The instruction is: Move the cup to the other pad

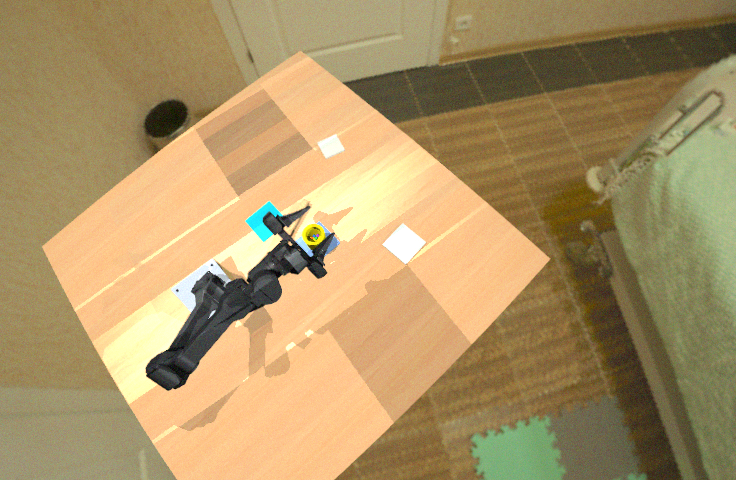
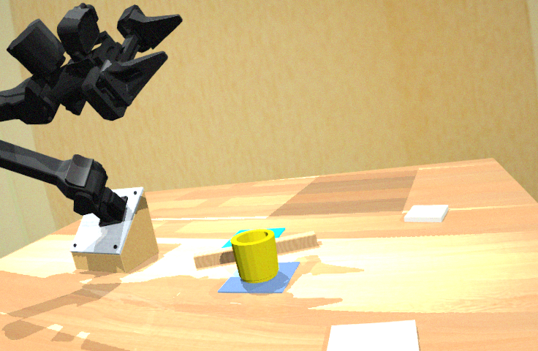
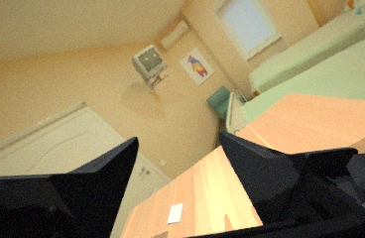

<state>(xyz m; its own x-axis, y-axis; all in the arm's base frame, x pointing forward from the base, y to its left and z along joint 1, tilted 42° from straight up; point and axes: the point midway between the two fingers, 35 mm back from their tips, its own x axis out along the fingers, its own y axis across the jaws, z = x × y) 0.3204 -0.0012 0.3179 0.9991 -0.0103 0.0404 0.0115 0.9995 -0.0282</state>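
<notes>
Now: the yellow cup 350 mm below my gripper tip and 120 mm to the left of it. From my gripper tip the other things lie so: wooden bar 380 mm below, 210 mm to the left, 30 mm behind; then pale blue pad 390 mm below, 120 mm to the left, 10 mm ahead; then blue marble 370 mm below, 140 mm to the left, 10 mm ahead.
</notes>
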